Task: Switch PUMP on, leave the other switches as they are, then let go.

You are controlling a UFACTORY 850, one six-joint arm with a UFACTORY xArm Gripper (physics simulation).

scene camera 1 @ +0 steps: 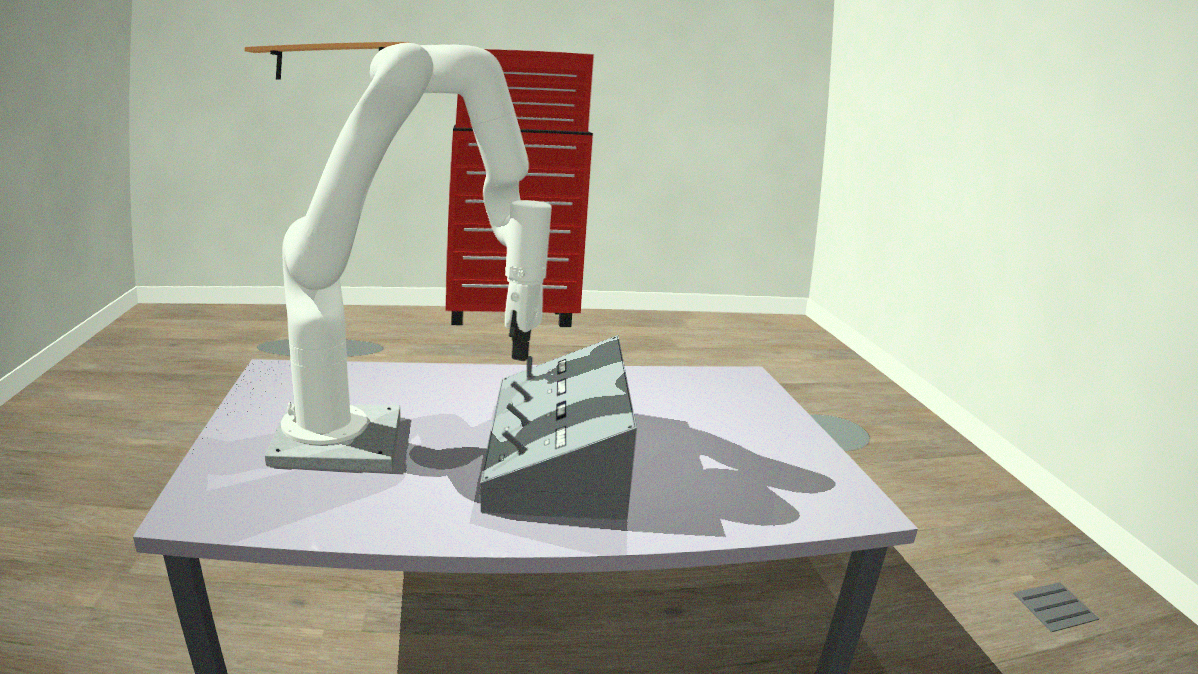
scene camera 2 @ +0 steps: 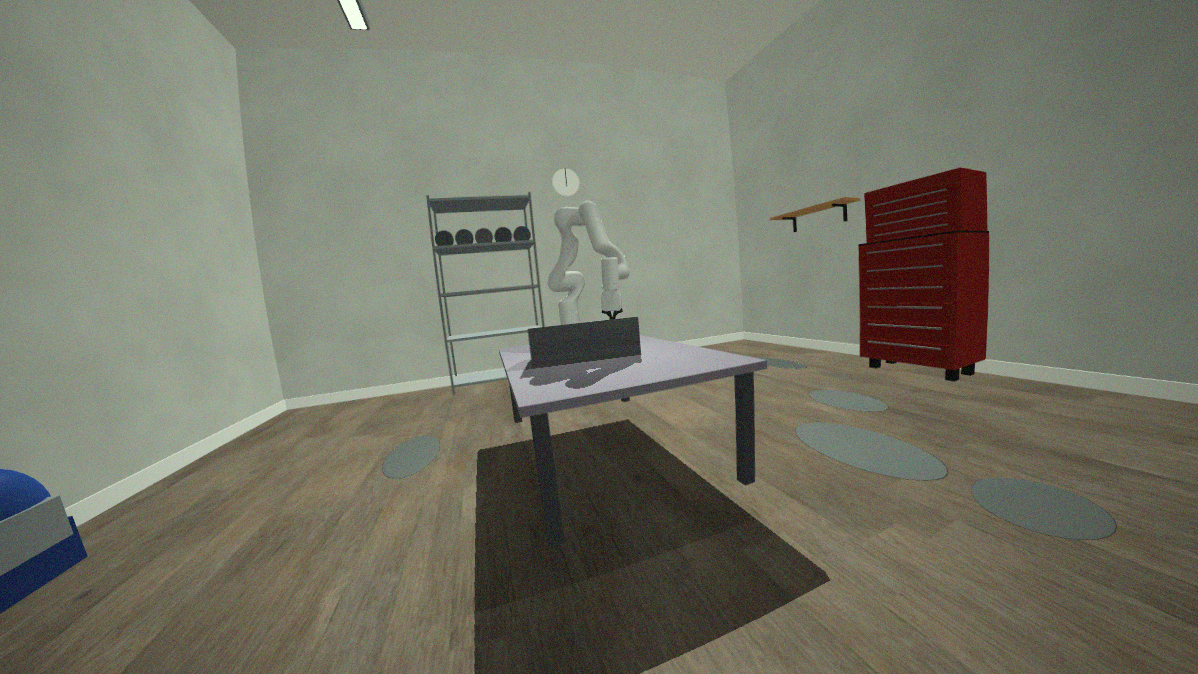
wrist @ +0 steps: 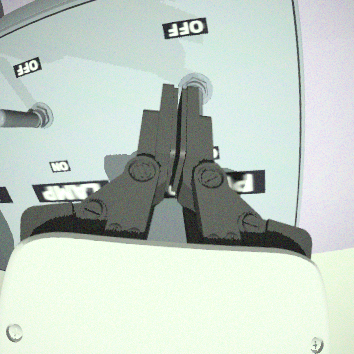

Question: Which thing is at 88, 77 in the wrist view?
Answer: A grey sloped switch panel.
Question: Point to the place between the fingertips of my gripper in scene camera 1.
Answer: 519, 359
